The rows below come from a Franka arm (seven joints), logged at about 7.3 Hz.
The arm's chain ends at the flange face. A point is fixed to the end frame.
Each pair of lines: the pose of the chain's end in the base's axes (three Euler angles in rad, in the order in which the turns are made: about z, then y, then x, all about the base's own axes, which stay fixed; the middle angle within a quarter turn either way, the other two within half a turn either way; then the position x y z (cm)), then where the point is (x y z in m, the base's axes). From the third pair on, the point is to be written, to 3 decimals.
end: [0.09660 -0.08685 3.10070 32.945 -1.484 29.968]
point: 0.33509 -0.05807 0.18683
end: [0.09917 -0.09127 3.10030 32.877 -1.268 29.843]
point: 0.33380 -0.05599 0.18559
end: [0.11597 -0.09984 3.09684 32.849 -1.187 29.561]
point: 0.332 -0.056 0.183
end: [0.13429 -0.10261 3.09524 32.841 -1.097 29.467]
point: 0.331 -0.055 0.182
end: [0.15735 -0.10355 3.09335 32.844 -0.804 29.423]
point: 0.330 -0.053 0.182
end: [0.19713 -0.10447 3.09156 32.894 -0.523 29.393]
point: 0.329 -0.051 0.182
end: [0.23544 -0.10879 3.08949 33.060 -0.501 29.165]
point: 0.328 -0.051 0.180
